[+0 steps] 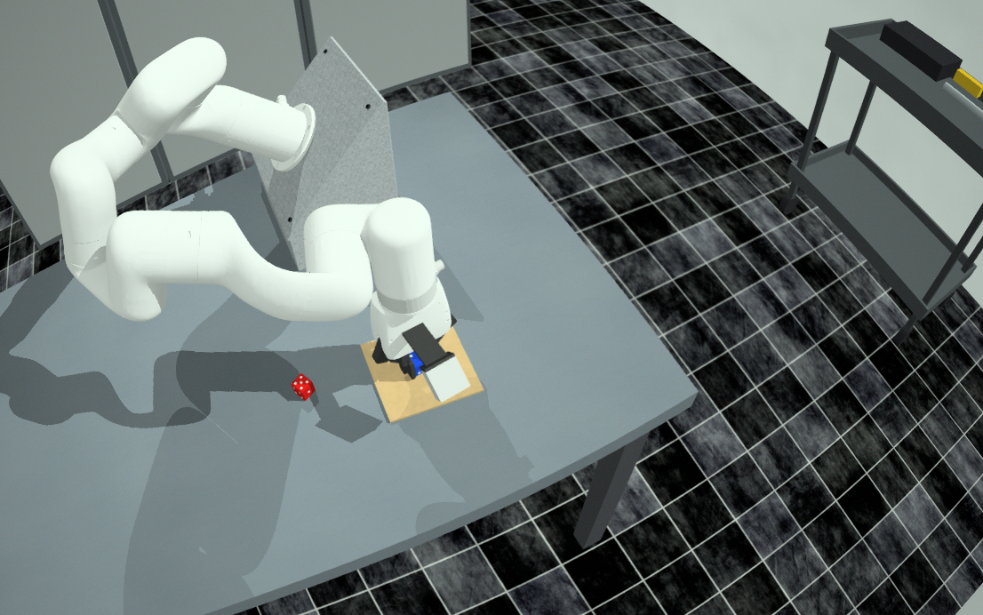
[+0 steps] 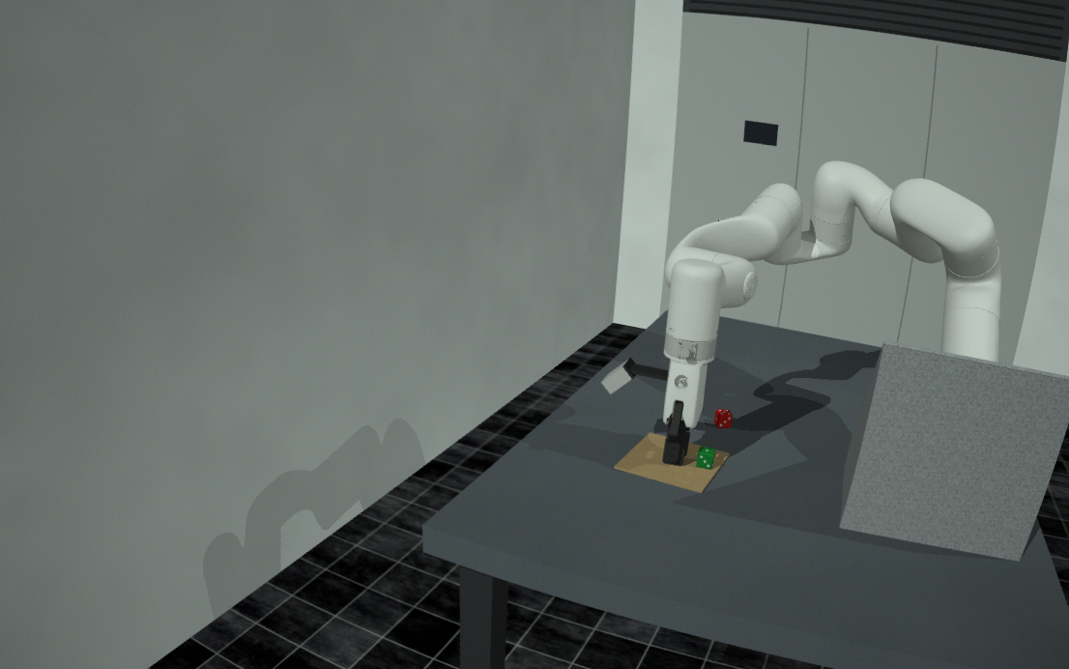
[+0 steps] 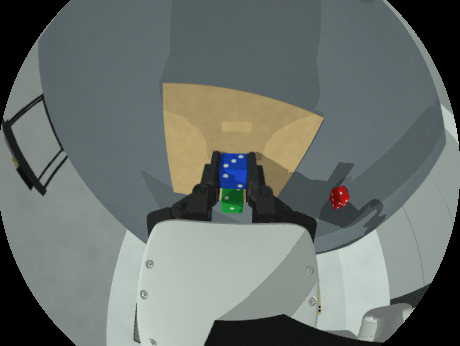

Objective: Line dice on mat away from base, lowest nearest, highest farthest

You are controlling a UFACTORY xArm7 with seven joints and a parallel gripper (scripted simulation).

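Now: hand 10 mm above the blue die. From my hand the other things lie so: red die: 180 mm to the right, 20 mm behind, 10 mm below; then green die: 50 mm behind, 10 mm to the right, 10 mm below; then tan mat: 20 mm below.
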